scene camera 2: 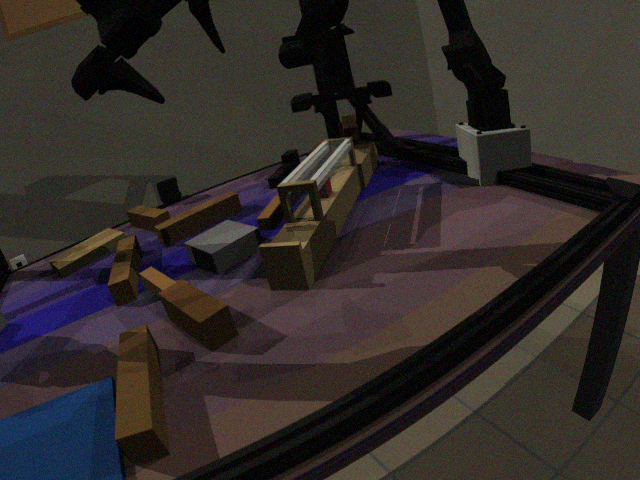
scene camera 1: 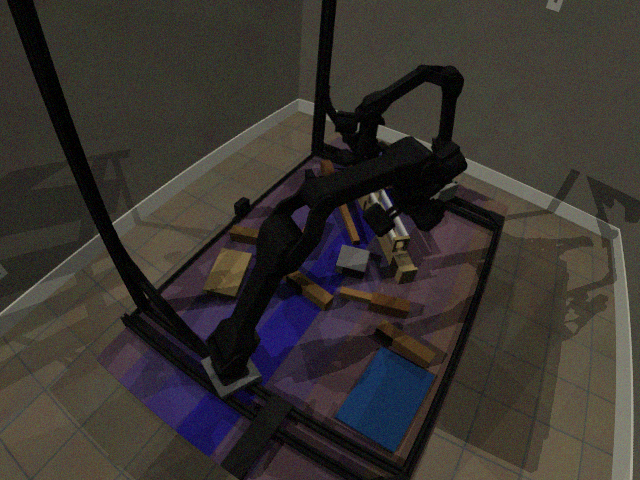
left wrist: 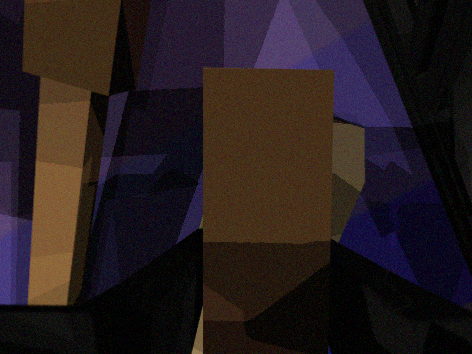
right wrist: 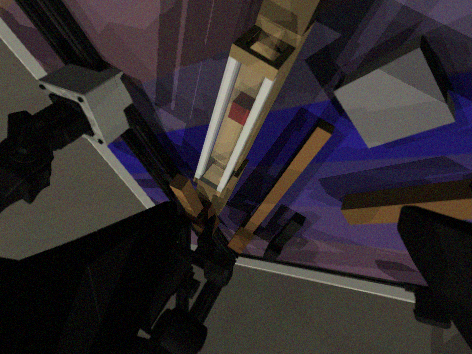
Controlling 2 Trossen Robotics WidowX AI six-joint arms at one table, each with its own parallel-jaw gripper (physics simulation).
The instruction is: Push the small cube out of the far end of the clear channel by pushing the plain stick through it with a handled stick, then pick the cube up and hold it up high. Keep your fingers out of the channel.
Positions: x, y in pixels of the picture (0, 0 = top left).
Labels:
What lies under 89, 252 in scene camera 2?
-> A tan plate.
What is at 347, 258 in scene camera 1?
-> A grey block.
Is the right gripper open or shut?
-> Open.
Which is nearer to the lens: the tan plate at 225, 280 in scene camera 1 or the blue pad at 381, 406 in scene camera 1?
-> The blue pad.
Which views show the blue pad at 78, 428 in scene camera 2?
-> Scene camera 2 and scene camera 1 only.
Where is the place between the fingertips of the left gripper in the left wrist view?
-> At 256, 241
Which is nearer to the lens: the grey block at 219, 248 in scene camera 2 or the blue pad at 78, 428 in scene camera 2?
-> The blue pad.

